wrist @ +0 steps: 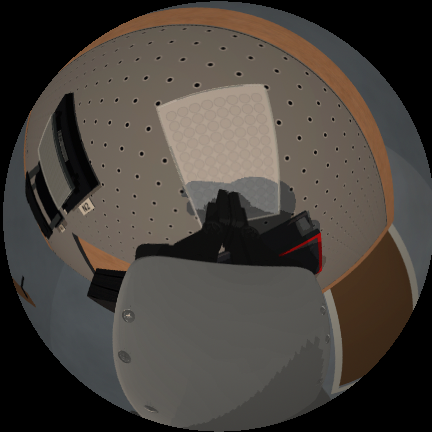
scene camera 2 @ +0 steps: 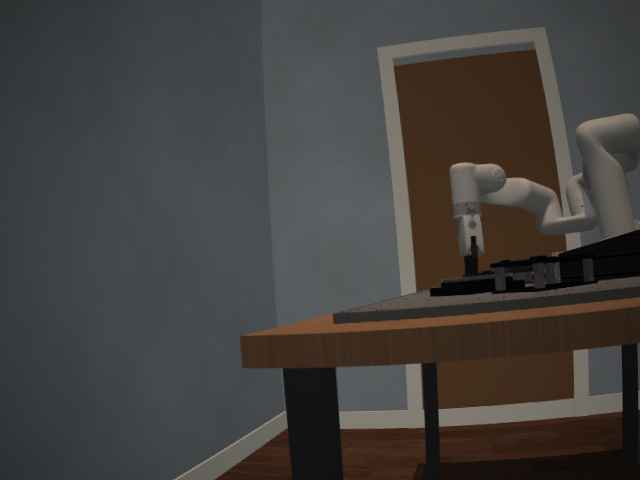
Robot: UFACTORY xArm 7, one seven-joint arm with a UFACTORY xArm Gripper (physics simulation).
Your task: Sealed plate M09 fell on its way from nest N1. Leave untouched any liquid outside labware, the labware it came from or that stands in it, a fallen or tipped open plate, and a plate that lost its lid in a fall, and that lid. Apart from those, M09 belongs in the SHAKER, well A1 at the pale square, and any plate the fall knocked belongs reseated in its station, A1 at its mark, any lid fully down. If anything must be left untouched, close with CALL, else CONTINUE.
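Seen in the pictures: gripper, fingertip midpoint: [wrist: 223, 203]; arm's base at its link origin: [scene camera 2: 620, 242].
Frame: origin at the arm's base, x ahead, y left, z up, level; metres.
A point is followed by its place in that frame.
Observation:
A pale plate [wrist: 225, 135] {x 0.441, y -0.001, z -0.066 m} with faint round well outlines lies on the perforated deck in the wrist view. No label is readable on it, so I cannot tell whether it is M09. My gripper [wrist: 223, 203] {x 0.388, y -0.030, z -0.066 m} [scene camera 2: 470, 273] {x 0.388, y -0.030, z -0.066 m} is shut and empty, pointing down. Its fingertips overlap the plate's near end in the wrist view, with their shadow across that end; the height gap is unclear. A lighter plate [wrist: 51, 165] {x 0.357, y 0.197, z -0.046 m} sits in the black station beside the N2 tag [wrist: 86, 206] {x 0.287, y 0.140, z -0.078 m} at the left. Which station is the shaker is unclear. No liquid is discernible.
A black device [wrist: 305, 245] {x 0.402, y -0.125, z -0.040 m} with a red edge stands right of the fingers, partly hidden by the gripper. Another black holder [wrist: 40, 200] {x 0.190, y 0.394, z -0.073 m} is at the far left. In the scene view, low black stations [scene camera 2: 465, 285] {x 0.370, y 0.285, z -0.063 m} and grey posts [scene camera 2: 539, 275] {x 0.228, y 0.442, z -0.055 m} stand near the arm on the deck [scene camera 2: 387, 310] {x 0.432, y 0.651, z -0.080 m}.

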